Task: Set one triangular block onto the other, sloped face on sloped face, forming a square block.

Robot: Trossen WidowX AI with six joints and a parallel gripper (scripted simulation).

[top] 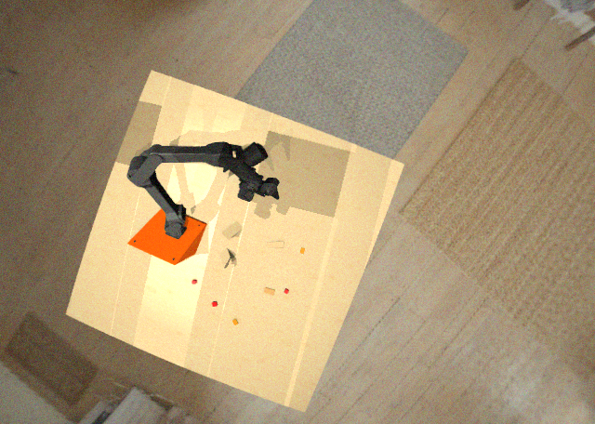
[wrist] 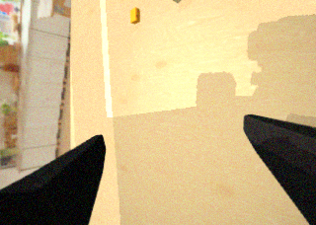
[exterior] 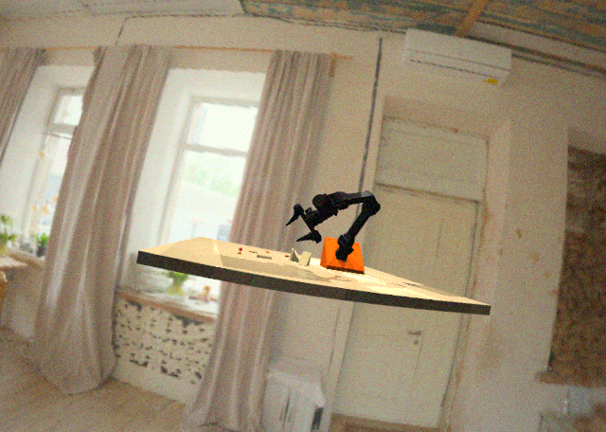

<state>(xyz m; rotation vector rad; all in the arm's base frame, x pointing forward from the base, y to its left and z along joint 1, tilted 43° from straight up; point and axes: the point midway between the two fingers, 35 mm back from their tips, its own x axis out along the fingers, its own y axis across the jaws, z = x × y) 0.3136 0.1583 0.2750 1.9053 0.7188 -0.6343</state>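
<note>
Right now the triangular block is 90 mm behind my gripper tip, 340 mm to the right of it and 130 mm below it. The rest, counted from my gripper tip: pale elongated block: 80 mm ahead, 200 mm to the right, 140 mm below.
</note>
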